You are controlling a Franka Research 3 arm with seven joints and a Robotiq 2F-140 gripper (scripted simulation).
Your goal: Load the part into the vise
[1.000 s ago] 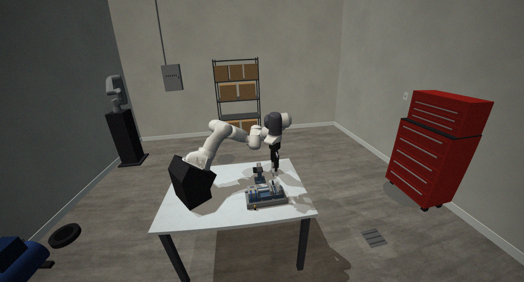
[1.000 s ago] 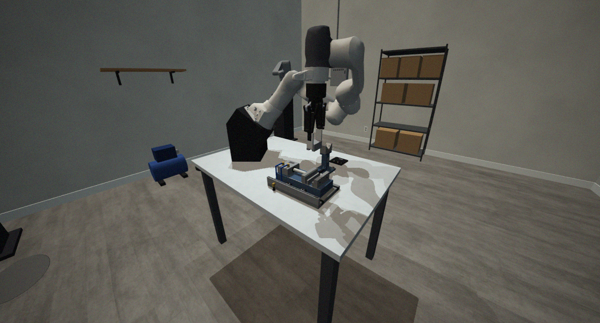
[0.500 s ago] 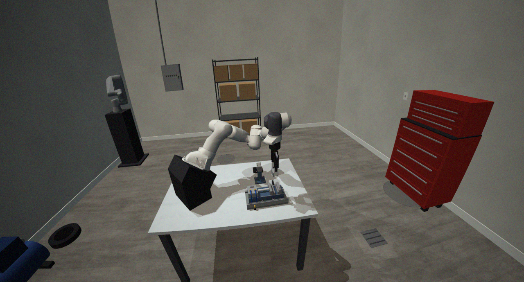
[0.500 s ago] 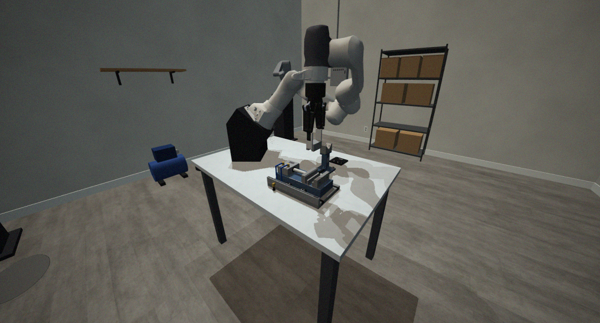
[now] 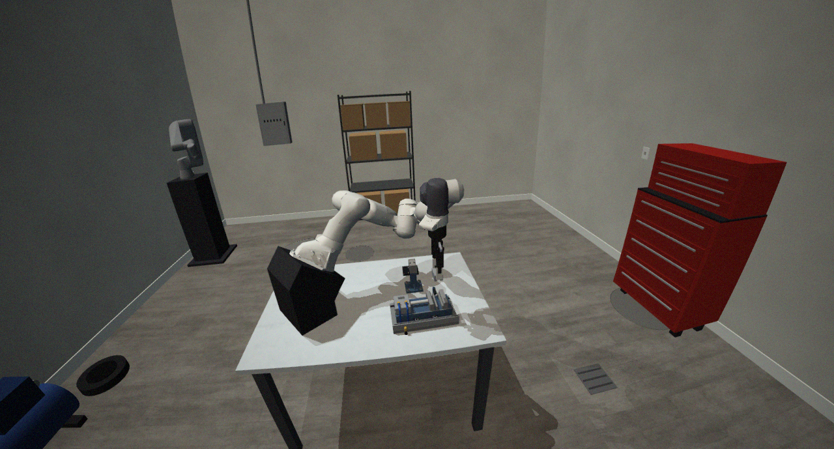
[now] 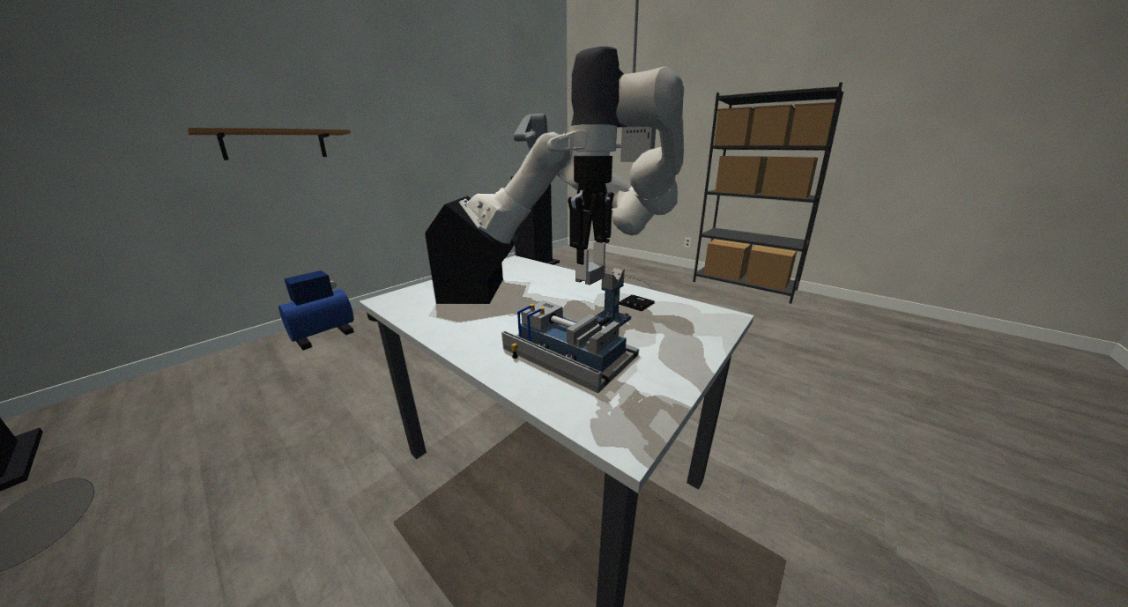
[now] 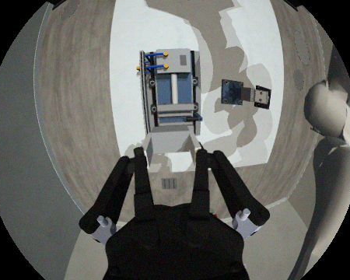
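The part lies 30 mm below my hand. Round my hand: black infeed plate (70 mm behind, 400 mm to the left, 260 mm below).
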